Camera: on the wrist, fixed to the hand. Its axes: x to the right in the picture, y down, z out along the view.
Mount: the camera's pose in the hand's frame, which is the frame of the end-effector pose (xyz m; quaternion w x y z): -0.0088 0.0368 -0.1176 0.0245 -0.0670 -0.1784 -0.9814
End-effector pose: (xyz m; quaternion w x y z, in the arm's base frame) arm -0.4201 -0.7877 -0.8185 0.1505 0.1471 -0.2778 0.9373
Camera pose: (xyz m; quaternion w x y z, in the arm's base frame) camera -0.4481 -0.7525 -0.9336 0.8838 0.4334 0.0479 -0.1696
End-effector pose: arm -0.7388 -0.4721 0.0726 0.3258 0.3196 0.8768 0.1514
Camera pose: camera -0.7952 -0.4570 0.1815 0.3344 -0.8475 0.2669 -0.3143
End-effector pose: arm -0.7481 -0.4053 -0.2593 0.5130 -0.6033 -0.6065 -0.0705
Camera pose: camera -0.6576 -0.4843 -0.2306 0.2052 -0.5335 0.6937 0.4382
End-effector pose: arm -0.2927 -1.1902 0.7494 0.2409 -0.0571 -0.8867 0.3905
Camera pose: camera -0.2327 -1.0892 0.7876 0.2271 0.9223 -0.1469 -0.2761
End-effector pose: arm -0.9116 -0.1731 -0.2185 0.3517 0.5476 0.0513 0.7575
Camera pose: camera -1.0296 -0.1696 -0.2549 0.7978 0.0746 0.4252 -0.4208
